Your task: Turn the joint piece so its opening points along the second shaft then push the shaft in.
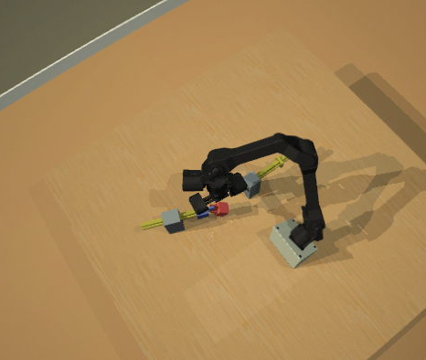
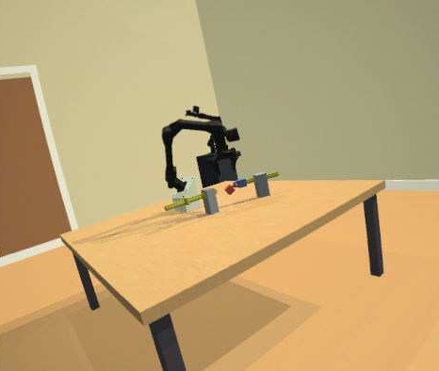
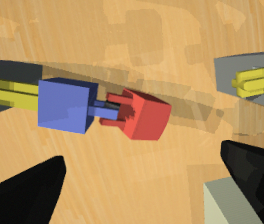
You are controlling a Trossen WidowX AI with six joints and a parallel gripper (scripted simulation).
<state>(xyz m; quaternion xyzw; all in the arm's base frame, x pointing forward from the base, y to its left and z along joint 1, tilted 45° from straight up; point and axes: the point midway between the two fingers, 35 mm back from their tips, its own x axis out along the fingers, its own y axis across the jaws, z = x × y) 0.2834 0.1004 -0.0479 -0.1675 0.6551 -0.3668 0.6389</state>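
Now: gripper tip 9 cm above the red joint piece.
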